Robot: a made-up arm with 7 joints. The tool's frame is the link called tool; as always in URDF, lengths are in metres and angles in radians. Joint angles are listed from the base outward.
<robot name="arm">
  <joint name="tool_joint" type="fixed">
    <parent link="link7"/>
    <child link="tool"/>
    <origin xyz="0.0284 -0.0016 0.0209" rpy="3.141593 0 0"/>
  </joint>
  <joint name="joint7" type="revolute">
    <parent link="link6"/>
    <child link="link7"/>
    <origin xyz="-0.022 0.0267 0.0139" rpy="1.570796 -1.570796 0"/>
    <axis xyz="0 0 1"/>
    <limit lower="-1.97" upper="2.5"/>
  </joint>
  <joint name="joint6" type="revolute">
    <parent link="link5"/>
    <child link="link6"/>
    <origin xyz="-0.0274 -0.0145 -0.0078" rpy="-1.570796 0 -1.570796"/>
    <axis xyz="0 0 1"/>
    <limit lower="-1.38" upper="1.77"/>
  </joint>
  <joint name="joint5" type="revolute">
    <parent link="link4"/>
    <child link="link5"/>
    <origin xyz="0.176 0.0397 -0.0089" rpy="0 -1.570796 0"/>
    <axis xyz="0 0 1"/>
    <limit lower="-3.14" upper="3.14"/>
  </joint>
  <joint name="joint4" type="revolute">
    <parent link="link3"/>
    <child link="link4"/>
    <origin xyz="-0.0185 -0.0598 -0.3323" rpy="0 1.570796 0"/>
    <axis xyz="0 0 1"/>
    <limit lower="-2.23" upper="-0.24"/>
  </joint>
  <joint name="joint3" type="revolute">
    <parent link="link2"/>
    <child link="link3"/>
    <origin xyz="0.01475 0.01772 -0.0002" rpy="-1.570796 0 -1.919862"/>
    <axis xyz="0 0 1"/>
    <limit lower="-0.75" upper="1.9"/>
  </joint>
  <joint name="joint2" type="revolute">
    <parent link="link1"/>
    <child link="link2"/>
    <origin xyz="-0.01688 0.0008 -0.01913" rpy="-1.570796 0 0"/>
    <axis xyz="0 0 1"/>
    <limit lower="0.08" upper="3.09"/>
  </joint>
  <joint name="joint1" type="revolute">
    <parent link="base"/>
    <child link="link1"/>
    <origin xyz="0.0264 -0.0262 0.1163" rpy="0 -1.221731 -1.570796"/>
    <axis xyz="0 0 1"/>
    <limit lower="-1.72" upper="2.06"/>
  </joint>
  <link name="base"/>
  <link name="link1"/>
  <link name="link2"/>
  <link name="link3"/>
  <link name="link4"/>
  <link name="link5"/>
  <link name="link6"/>
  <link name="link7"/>
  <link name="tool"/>
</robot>
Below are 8 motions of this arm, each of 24 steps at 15 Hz.
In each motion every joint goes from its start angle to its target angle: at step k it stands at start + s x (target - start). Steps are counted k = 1, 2, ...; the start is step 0. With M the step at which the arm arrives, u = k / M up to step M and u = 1 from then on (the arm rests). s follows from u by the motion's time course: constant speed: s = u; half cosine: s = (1 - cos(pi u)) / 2; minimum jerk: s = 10 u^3 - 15 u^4 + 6 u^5.
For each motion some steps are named. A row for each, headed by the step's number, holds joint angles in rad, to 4 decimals.
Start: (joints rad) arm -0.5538 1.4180 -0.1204 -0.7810 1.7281 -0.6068 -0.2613
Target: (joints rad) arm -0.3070 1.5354 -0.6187 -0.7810 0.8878 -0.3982 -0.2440
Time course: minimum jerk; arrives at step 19
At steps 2, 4, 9, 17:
2: -0.5514 1.4192 -0.1253 -0.7810 1.7198 -0.6047 -0.2611
4: -0.5374 1.4258 -0.1534 -0.7810 1.6724 -0.5930 -0.2602
9: -0.4426 1.4709 -0.3450 -0.7810 1.3493 -0.5128 -0.2535
17: -0.3094 1.5342 -0.6138 -0.7810 0.8961 -0.4003 -0.2442

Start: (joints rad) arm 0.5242 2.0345 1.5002 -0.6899 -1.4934 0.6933 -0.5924
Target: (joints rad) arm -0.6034 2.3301 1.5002 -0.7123 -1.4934 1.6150 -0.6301
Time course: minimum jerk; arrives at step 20
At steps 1, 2, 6, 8, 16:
1: 0.5229 2.0348 1.5002 -0.6899 -1.4934 0.6944 -0.5924
2: 0.5145 2.0370 1.5002 -0.6901 -1.4934 0.7012 -0.5927
6: 0.3403 2.0827 1.5002 -0.6936 -1.4934 0.8436 -0.5985
8: 0.1663 2.1283 1.5002 -0.6970 -1.4934 0.9859 -0.6044
16: -0.5381 2.3130 1.5002 -0.7110 -1.4934 1.5616 -0.6279

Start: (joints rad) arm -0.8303 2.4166 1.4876 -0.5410 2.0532 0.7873 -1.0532
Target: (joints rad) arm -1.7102 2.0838 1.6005 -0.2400 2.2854 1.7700 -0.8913
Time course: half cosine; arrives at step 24
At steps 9, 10, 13, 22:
9: -1.1019 2.3139 1.5224 -0.4481 2.1249 1.0906 -1.0032
10: -1.1564 2.2933 1.5294 -0.4295 2.1393 1.1515 -0.9932
13: -1.3277 2.2285 1.5514 -0.3709 2.1845 1.3428 -0.9617
22: -1.6952 2.0895 1.5986 -0.2451 2.2814 1.7533 -0.8941

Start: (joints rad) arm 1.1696 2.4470 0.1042 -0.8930 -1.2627 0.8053 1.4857
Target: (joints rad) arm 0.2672 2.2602 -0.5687 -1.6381 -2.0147 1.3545 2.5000
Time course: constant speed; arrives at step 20
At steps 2, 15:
2: 1.0794 2.4283 0.0369 -0.9675 -1.3379 0.8602 1.5871
15: 0.4928 2.3069 -0.4005 -1.4518 -1.8267 1.2172 2.2464

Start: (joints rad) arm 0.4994 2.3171 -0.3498 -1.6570 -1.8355 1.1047 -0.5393
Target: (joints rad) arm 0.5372 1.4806 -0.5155 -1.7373 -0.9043 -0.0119 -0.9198
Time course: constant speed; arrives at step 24
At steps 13, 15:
13: 0.5199 1.8640 -0.4396 -1.7005 -1.3311 0.4999 -0.7454
15: 0.5230 1.7943 -0.4534 -1.7072 -1.2535 0.4068 -0.7771

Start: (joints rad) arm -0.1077 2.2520 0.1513 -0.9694 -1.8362 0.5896 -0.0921
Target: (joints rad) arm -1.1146 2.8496 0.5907 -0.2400 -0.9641 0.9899 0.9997
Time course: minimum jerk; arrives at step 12
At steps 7, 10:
7: -0.7656 2.6425 0.4384 -0.4928 -1.2664 0.8511 0.6213
10: -1.0789 2.8284 0.5751 -0.2659 -0.9951 0.9757 0.9609

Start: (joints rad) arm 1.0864 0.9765 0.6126 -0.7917 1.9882 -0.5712 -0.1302
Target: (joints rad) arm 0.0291 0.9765 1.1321 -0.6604 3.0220 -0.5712 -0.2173
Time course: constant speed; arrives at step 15
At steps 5, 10, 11, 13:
5: 0.7340 0.9765 0.7858 -0.7479 2.3328 -0.5712 -0.1592
10: 0.3815 0.9765 0.9589 -0.7042 2.6774 -0.5712 -0.1883
11: 0.3110 0.9765 0.9936 -0.6954 2.7463 -0.5712 -0.1941
13: 0.1701 0.9765 1.0628 -0.6779 2.8842 -0.5712 -0.2057

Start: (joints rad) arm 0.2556 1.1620 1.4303 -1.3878 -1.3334 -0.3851 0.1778
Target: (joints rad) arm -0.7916 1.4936 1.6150 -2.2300 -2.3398 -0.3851 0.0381
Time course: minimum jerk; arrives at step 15
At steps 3, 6, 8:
3: 0.1949 1.1812 1.4410 -1.4366 -1.3917 -0.3851 0.1697
6: -0.0768 1.2673 1.4889 -1.6551 -1.6529 -0.3851 0.1335
8: -0.3333 1.3485 1.5342 -1.8614 -1.8993 -0.3851 0.0992

